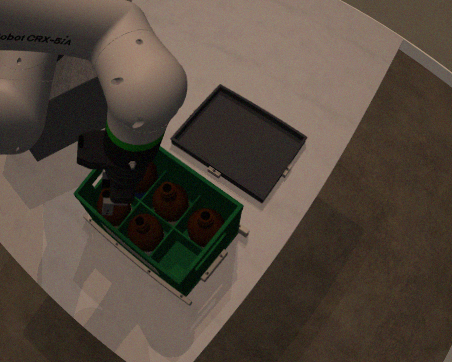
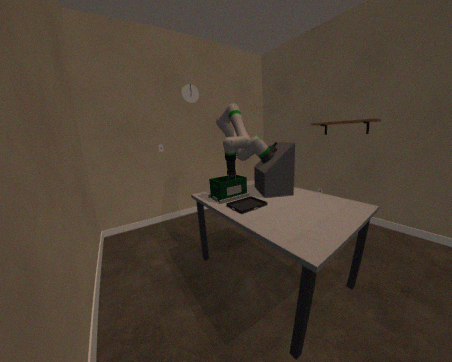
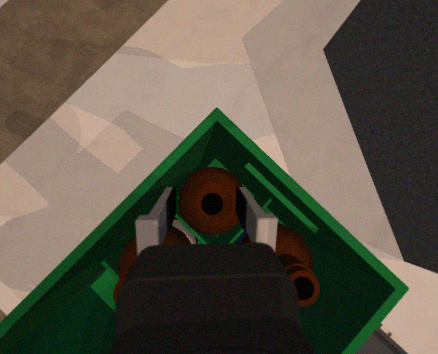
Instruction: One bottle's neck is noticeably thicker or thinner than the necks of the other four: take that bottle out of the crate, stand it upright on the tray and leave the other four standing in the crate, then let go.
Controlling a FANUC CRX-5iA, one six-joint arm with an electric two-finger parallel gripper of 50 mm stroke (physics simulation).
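Where they show: gripper, between the fingertips: [image 1: 106, 199] [image 2: 232, 178] [image 3: 206, 199]; arm's base, origin of its link: [image 2: 268, 157].
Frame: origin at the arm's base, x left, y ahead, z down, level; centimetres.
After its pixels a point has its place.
The green crate [image 1: 177, 260] {z 31.1, x -12.5, y 48.6 cm} [image 2: 220, 190] {z 21.0, x 0.3, y 54.4 cm} [image 3: 351, 239] {z 14.4, x -4.8, y 27.7 cm} holds brown bottles, all upright. My gripper [image 1: 106, 193] {z 17.1, x -14.1, y 33.0 cm} [image 2: 231, 177] {z 17.1, x -14.1, y 33.0 cm} [image 3: 206, 199] {z 17.1, x -14.1, y 33.0 cm} is open, pointing down into the crate's left corner compartment. Its fingers stand either side of the corner bottle [image 1: 116, 214] {z 20.1, x -14.6, y 35.5 cm} [image 3: 212, 222] {z 16.6, x -12.5, y 34.0 cm}, with nothing gripped. Another bottle [image 1: 148, 177] {z 20.3, x -4.4, y 35.6 cm} [image 3: 295, 245] {z 19.7, x -5.0, y 30.3 cm} is partly hidden behind the gripper. Three more bottles [image 1: 145, 234] {z 19.2, x -14.0, y 43.1 cm} [image 1: 171, 204] {z 19.4, x -6.1, y 43.2 cm} [image 1: 205, 229] {z 19.1, x -6.0, y 51.3 cm} stand in other compartments. The corner bottle's neck is seen end-on, so its thickness is hard to judge. The dark tray [image 1: 240, 142] {z 31.4, x 17.9, y 42.4 cm} [image 2: 246, 204] {z 31.4, x 17.0, y 41.4 cm} bears no bottle.
Pale fixing strips [image 1: 150, 271] {z 28.9, x -18.5, y 46.2 cm} [image 1: 214, 266] {z 28.9, x -9.0, y 55.8 cm} lie along the crate's outer sides. Small brackets [image 1: 214, 171] {z 30.4, x 8.2, y 42.5 cm} [image 1: 286, 171] {z 30.3, x 18.1, y 55.0 cm} sit at the tray's edges. A tall grey block with a sloping face [image 2: 280, 175] {z 13.0, x 20.7, y 6.9 cm} stands behind the crate on the table [image 2: 310, 215] {z 31.9, x 59.3, y 21.0 cm}. The crate's walls rise close around my fingers.
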